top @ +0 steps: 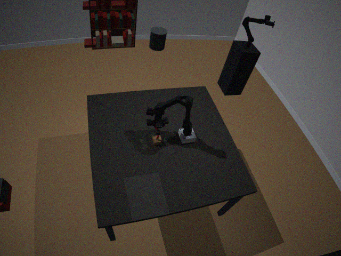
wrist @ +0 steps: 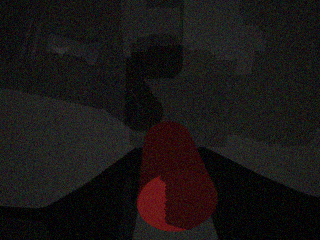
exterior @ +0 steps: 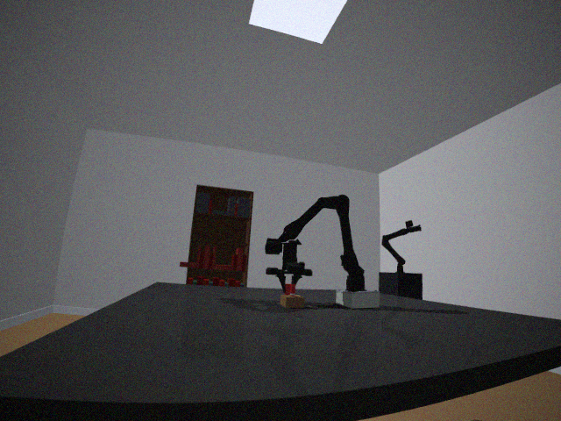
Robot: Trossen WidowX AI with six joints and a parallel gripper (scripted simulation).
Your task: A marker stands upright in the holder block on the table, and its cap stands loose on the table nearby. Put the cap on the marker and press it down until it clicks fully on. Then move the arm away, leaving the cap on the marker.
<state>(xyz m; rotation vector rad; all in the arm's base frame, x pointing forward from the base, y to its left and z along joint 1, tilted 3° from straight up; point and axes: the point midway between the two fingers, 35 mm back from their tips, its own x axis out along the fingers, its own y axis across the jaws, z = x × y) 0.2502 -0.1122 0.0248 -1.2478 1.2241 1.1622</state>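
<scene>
The holder block lies 20 mm ahead of my gripper tip, 120 mm to the left of it and 20 mm below it. Round my gripper tip: red cap: 10 mm above.
</scene>
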